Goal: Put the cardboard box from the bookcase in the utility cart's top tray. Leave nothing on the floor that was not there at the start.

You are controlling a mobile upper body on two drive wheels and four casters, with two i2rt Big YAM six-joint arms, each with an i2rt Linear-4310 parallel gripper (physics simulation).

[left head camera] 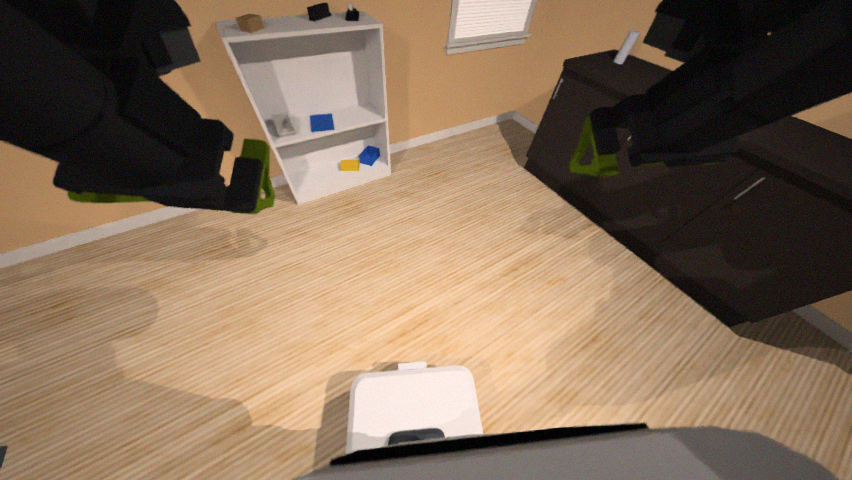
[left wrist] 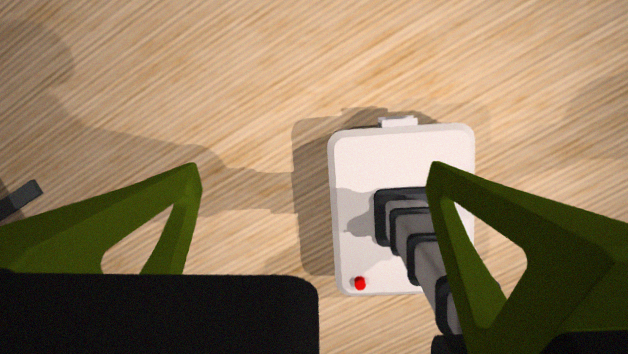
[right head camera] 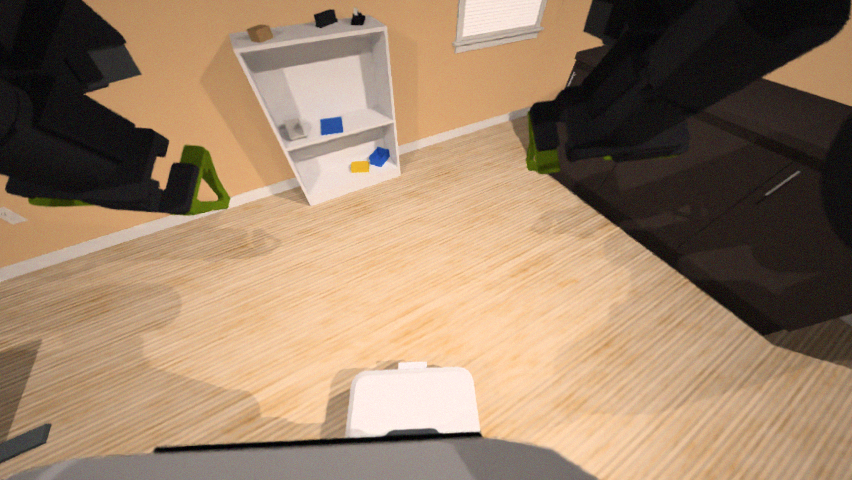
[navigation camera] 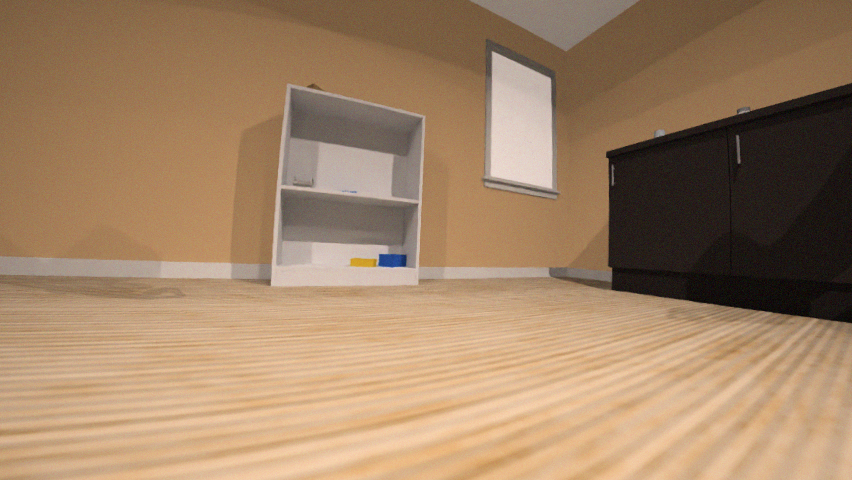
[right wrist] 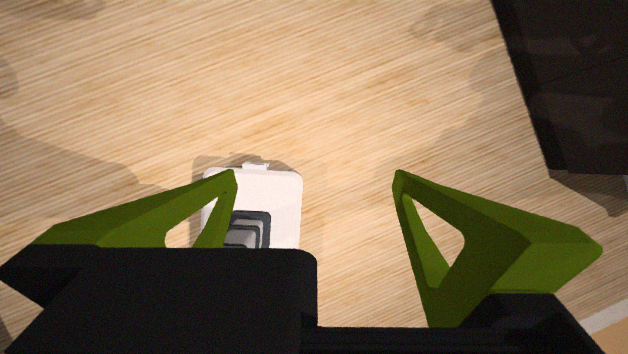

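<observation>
The small brown cardboard box sits on the top board of the white bookcase, near its left end. In the navigation camera a corner of the cardboard box shows above the top edge. The utility cart does not show in these views. My left gripper is open and empty, high above the floor, well short of the bookcase. My right gripper is open and empty, in front of the dark cabinet in the left head camera.
Two small black things share the bookcase top. Its shelves hold a grey item, a blue flat item, a yellow block and a blue bin. A dark cabinet stands at the right.
</observation>
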